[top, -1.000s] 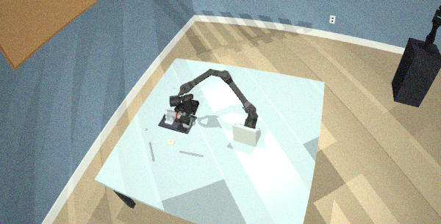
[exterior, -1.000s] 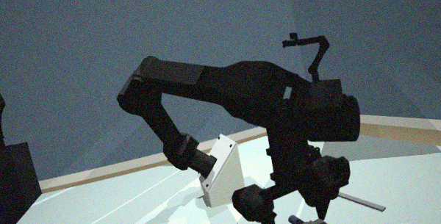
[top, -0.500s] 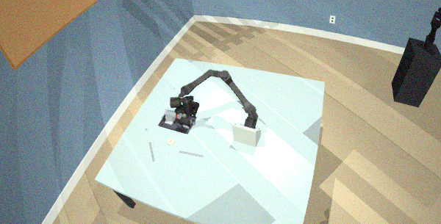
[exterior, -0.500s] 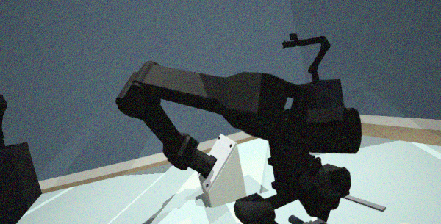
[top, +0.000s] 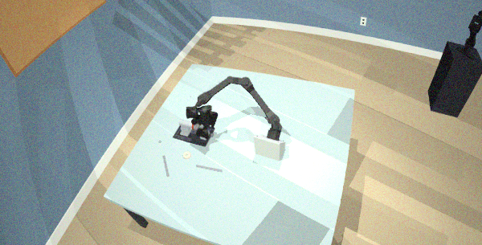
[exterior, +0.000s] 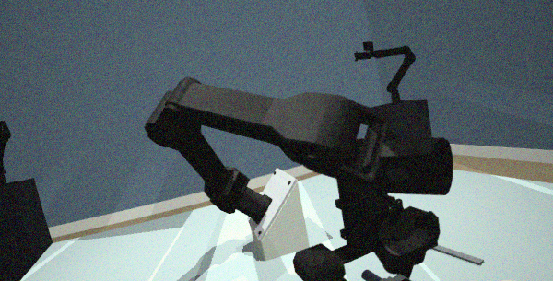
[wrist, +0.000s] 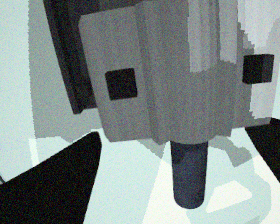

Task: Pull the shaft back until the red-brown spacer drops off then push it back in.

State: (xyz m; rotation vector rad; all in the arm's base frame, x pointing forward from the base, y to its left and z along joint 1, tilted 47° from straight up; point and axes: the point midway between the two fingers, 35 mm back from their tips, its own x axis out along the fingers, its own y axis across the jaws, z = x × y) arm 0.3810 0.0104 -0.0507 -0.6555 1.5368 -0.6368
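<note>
My gripper tip is now 7 cm short of the shaft and 3 cm below it. Round my gripper tip: fixture 13 cm ahead; red-brown spacer 10 cm ahead, 3 cm above; grey washer 13 cm ahead, 12 cm to the right, 4 cm below.
</note>
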